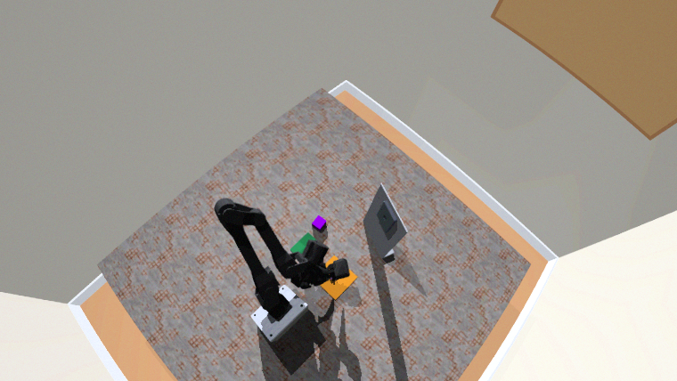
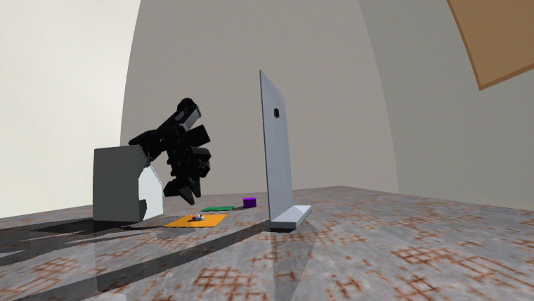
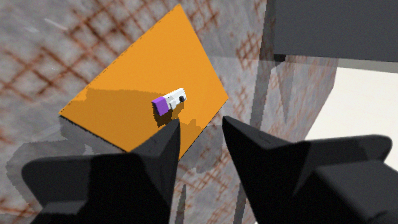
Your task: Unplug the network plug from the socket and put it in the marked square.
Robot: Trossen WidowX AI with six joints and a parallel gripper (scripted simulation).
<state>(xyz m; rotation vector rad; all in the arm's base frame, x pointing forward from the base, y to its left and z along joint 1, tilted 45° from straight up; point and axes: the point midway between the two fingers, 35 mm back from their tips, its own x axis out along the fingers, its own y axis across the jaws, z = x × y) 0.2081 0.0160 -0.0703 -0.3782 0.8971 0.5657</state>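
My gripper tip is now 4 cm above the network plug. From my gripper tip the other things lie so: green square: 2 cm ahead, 16 cm to the left, 5 cm below; upright panel: 22 cm ahead, 2 cm to the right, 10 cm above; orange square: 5 cm below.
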